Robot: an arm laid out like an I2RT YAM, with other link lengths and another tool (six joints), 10 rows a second.
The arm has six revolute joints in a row. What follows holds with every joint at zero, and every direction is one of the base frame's.
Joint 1 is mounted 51.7 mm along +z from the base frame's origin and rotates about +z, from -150 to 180 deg.
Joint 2 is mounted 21 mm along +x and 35.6 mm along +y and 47.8 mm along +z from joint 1 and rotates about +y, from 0 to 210 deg.
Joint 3 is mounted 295.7 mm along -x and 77.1 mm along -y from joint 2 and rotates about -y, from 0 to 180 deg.
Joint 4 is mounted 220.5 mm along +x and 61.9 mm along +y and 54 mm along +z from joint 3 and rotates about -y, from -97 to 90 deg.
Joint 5 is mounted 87.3 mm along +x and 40 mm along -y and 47.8 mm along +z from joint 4 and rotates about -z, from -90 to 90 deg.
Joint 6 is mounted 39.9 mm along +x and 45.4 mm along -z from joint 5 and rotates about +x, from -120 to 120 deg.
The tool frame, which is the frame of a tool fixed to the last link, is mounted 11 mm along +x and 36 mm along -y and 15 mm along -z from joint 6; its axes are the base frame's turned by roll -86.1, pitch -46.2 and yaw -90 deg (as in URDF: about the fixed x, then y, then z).
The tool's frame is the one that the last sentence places.
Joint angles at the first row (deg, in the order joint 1, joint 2, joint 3, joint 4, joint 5, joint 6):
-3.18, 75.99, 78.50, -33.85, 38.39, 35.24
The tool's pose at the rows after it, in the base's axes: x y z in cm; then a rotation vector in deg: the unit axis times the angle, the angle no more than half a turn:
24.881 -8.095 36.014 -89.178 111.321 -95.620
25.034 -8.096 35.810 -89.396 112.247 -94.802
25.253 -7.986 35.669 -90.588 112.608 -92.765
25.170 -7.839 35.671 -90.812 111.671 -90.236
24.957 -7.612 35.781 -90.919 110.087 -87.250
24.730 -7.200 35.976 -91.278 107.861 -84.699
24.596 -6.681 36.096 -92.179 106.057 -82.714
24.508 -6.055 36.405 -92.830 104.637 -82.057
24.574 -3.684 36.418 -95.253 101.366 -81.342
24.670 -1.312 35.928 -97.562 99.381 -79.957
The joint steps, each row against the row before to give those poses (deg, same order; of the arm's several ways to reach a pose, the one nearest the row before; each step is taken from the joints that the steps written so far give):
0.03, 0.96, 0.15, -0.60, -0.30, 0.41
-0.07, 0.58, 0.35, -0.82, -0.07, 0.74
0.09, 0.74, 0.90, -1.63, -1.02, 0.69
-0.01, -0.28, 0.23, -0.76, -2.22, 0.63
0.06, -0.67, 0.19, -0.74, -2.84, 0.61
0.54, -0.83, 0.09, -0.51, -2.50, 0.30
0.94, -0.50, 0.19, -0.73, -1.51, 0.22
1.42, -0.28, 0.65, -0.86, -0.02, 0.24
5.79, -0.19, 0.11, -1.19, 2.66, 1.38
5.64, 0.51, -0.22, -1.42, 2.70, 2.47

